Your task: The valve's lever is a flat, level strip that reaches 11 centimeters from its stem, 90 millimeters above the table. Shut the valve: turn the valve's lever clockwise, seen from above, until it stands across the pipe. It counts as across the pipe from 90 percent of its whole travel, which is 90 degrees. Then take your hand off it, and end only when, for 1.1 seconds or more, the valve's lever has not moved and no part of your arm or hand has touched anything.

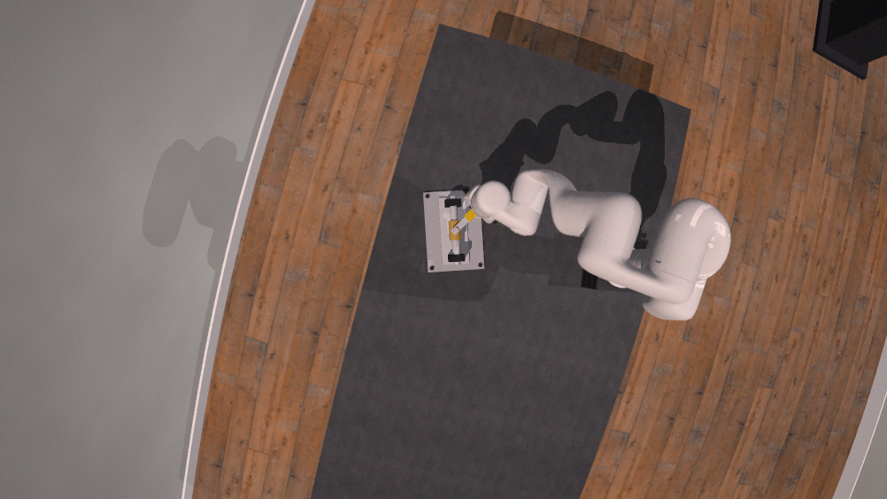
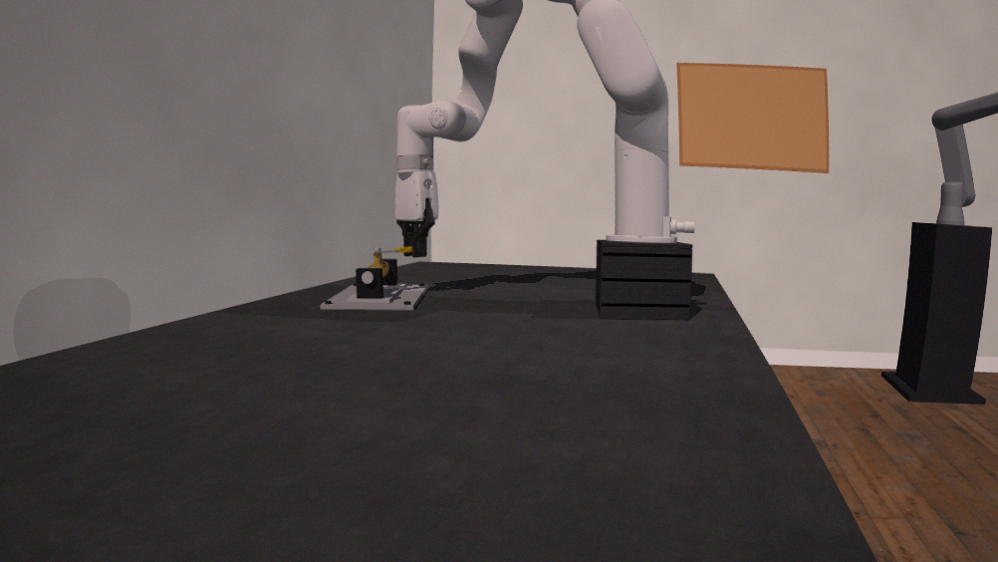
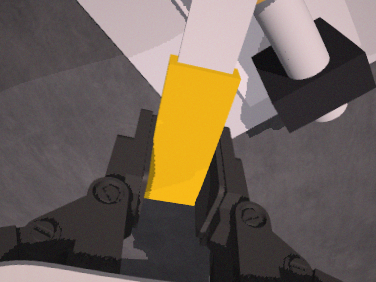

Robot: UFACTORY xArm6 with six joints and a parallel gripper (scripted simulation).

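The lever lies 2 cm ahead of my hand and 5 cm to the left of it.
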